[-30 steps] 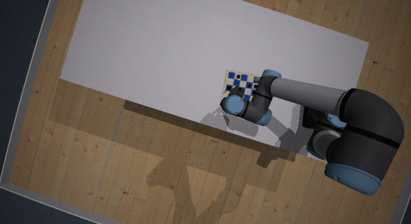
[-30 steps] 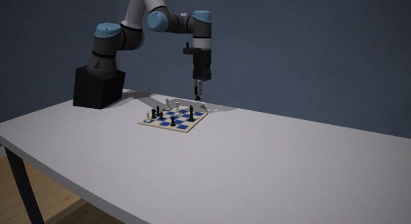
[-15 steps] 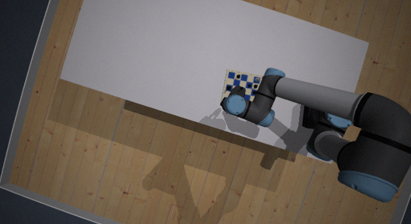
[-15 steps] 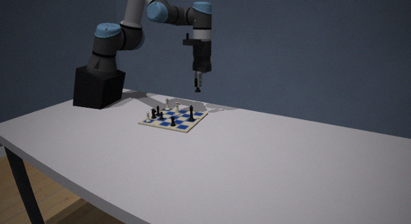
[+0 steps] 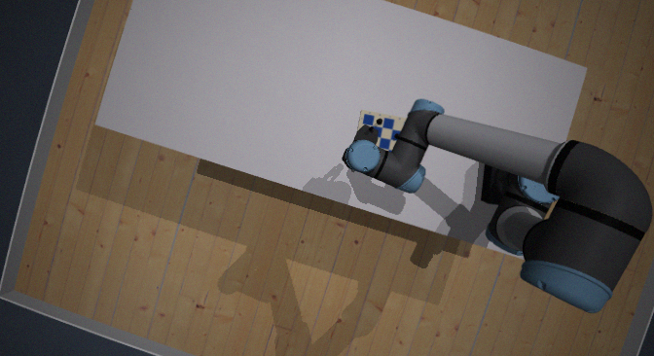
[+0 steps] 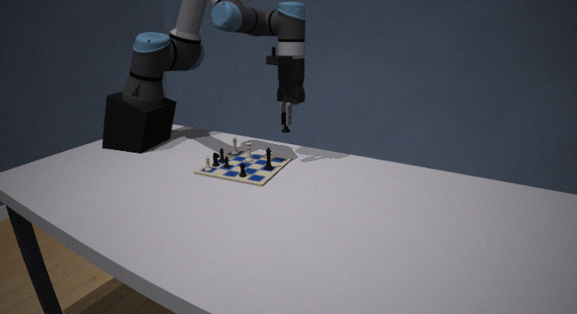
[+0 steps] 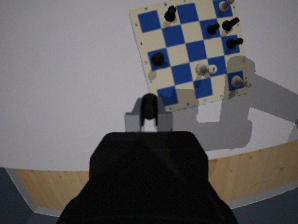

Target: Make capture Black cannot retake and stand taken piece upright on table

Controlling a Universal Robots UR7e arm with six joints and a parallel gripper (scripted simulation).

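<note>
The tall black piece lies 1 cm behind my hand, 6 cm to the right of it and 11 cm below it. From my hand the other things lie so: white piece 18 cm behind, 4 cm to the right, 11 cm below; then blue-and-cream chessboard 8 cm behind, 9 cm to the right, 14 cm below; then black chess piece 1 cm below.
</note>
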